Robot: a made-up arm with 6 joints. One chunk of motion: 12 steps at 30 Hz.
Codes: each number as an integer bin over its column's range. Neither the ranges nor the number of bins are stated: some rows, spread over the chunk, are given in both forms.
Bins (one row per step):
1: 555 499 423 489 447 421
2: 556 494 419 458 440 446
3: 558 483 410 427 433 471
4: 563 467 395 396 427 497
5: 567 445 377 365 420 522
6: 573 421 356 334 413 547
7: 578 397 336 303 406 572
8: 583 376 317 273 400 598
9: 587 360 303 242 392 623
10: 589 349 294 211 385 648
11: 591 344 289 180 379 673
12: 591 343 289 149 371 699
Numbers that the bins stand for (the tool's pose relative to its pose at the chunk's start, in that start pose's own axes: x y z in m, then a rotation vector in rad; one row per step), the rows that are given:
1: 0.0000 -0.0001 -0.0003 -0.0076 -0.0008 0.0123
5: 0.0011 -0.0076 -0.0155 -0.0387 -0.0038 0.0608
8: 0.0025 -0.0173 -0.0353 -0.0617 -0.0060 0.0973
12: 0.0032 -0.0219 -0.0445 -0.0927 -0.0091 0.1459
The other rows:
2: 0.0001 -0.0008 -0.0016 -0.0154 -0.0016 0.0243
3: 0.0003 -0.0023 -0.0046 -0.0231 -0.0023 0.0363
4: 0.0007 -0.0046 -0.0095 -0.0309 -0.0030 0.0488
6: 0.0016 -0.0110 -0.0224 -0.0464 -0.0045 0.0728
7: 0.0021 -0.0144 -0.0290 -0.0542 -0.0053 0.0848
9: 0.0029 -0.0195 -0.0399 -0.0694 -0.0068 0.1093
10: 0.0031 -0.0211 -0.0429 -0.0772 -0.0076 0.1214
11: 0.0032 -0.0218 -0.0445 -0.0850 -0.0083 0.1334

